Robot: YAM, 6 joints.
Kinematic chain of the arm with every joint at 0, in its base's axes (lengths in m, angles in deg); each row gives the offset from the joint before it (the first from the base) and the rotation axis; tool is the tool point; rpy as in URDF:
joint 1: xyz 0 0 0.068 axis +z
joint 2: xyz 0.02 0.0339 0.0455 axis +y
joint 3: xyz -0.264 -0.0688 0 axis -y
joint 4: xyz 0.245 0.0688 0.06 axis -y
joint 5: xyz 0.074 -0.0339 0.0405 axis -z
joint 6: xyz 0.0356 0 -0.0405 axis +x
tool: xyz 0 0 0 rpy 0 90 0
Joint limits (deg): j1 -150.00..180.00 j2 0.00..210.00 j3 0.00..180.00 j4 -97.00..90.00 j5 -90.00..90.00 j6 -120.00..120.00
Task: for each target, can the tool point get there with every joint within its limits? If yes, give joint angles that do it. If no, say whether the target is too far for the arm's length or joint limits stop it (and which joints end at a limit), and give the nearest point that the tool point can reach.
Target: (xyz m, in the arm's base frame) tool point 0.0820 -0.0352 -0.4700
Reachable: no: joint limits stop it (at a limit: joint 2) | nearest point 0.1178 -0.0506 -0.3597 | short by 0.117 m
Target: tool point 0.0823 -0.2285 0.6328
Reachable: yes | joints -62.83 88.46 125.69 3.39 61.12 21.70
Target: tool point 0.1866 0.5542 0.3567
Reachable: yes | joints 71.29 150.62 163.68 -13.12 -1.60 -55.09
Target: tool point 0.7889 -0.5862 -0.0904
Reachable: no: too far | nearest point 0.5075 -0.3771 -0.0162 | short by 0.358 m
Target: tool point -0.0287 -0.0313 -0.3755
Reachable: no: joint limits stop it (at a limit: joint 2) | nearest point -0.0457 -0.0499 -0.3318 | short by 0.050 m
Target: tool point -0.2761 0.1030 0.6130
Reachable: yes | joints -23.69 36.37 128.65 15.33 27.80 -42.40
